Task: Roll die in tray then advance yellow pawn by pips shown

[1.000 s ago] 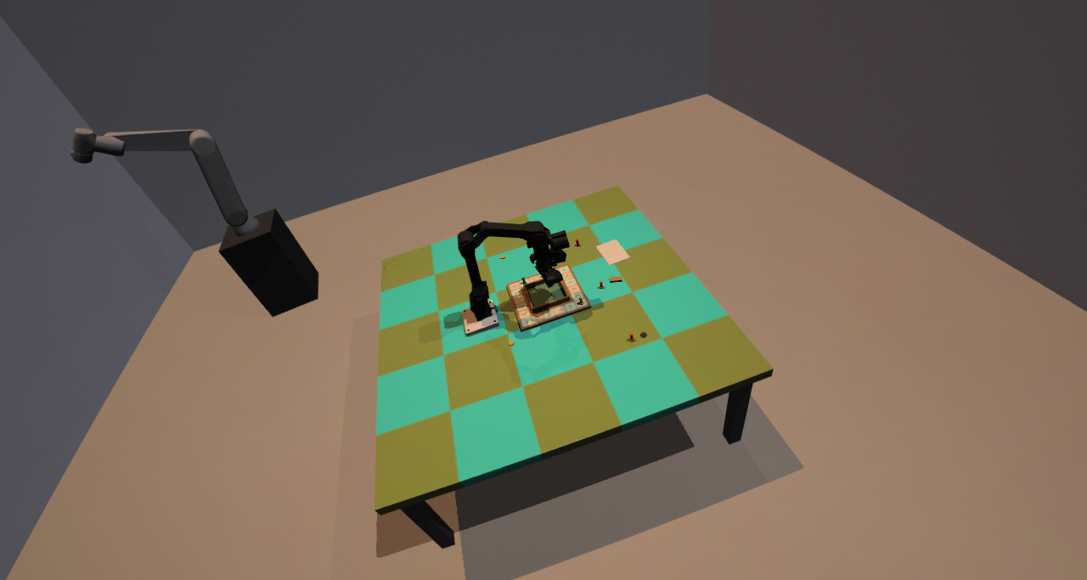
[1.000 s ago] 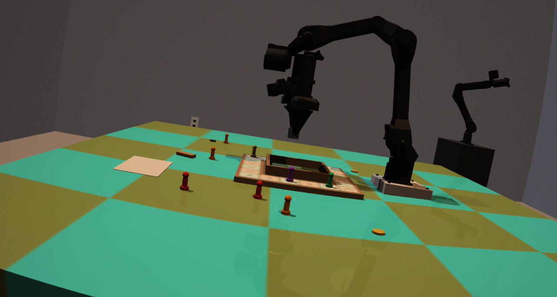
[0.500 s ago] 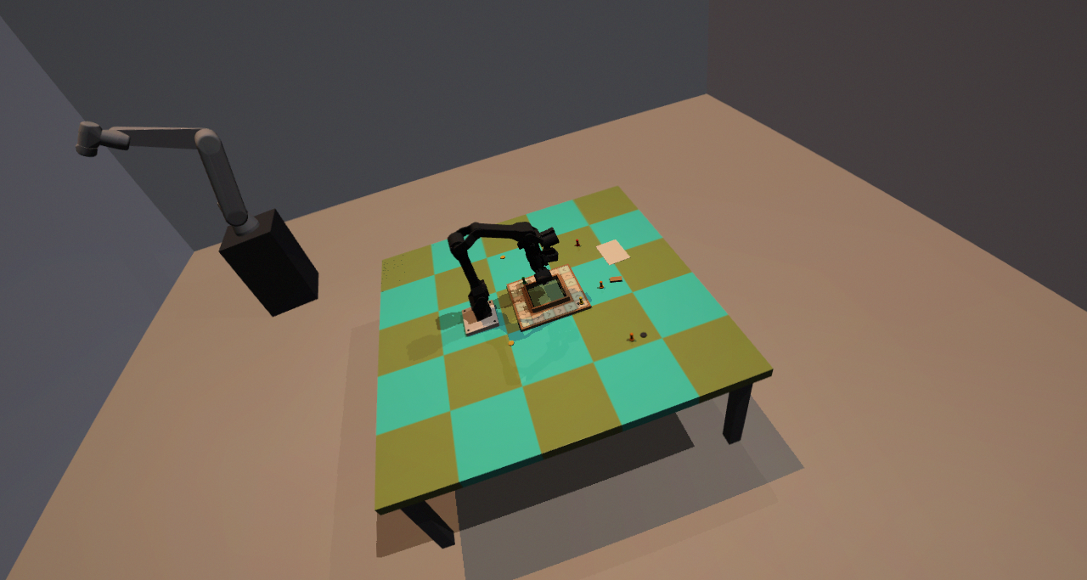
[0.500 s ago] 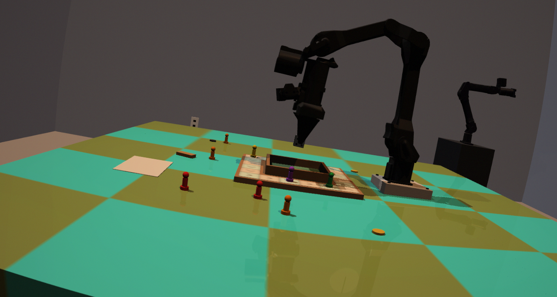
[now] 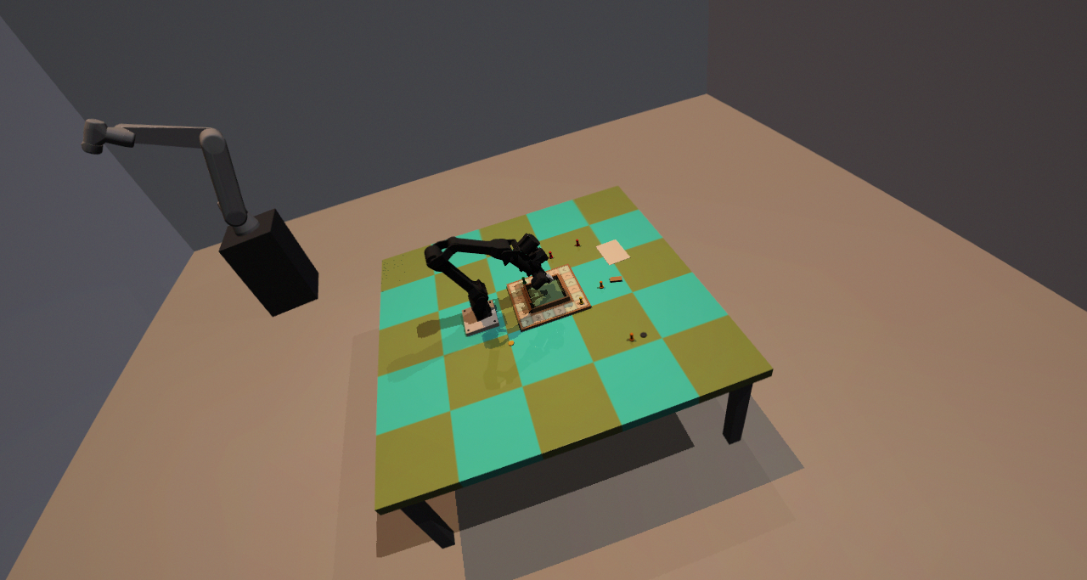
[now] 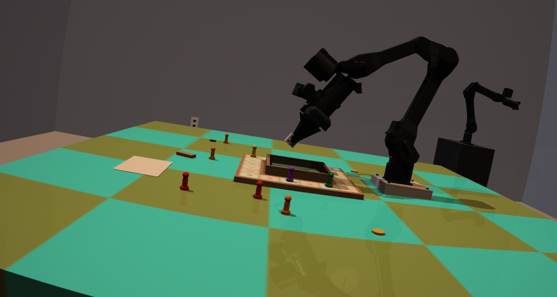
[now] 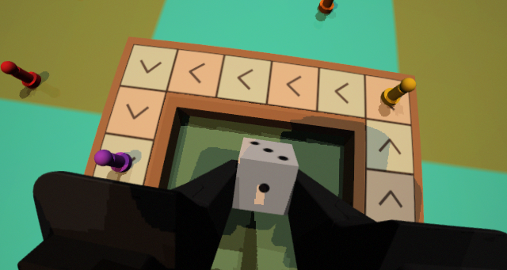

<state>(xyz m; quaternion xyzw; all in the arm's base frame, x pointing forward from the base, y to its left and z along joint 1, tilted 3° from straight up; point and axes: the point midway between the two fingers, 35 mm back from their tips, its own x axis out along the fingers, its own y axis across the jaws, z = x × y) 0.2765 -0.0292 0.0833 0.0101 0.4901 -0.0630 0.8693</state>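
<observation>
The yellow pawn is 12 cm to the right of my gripper tip, 8 cm ahead of it and 6 cm below it. From my gripper tip the other things lie so: sunken tray 8 cm below, 2 cm behind; then white die right at my gripper tip; then purple pawn 11 cm to the left, 6 cm below, 1 cm ahead.
</observation>
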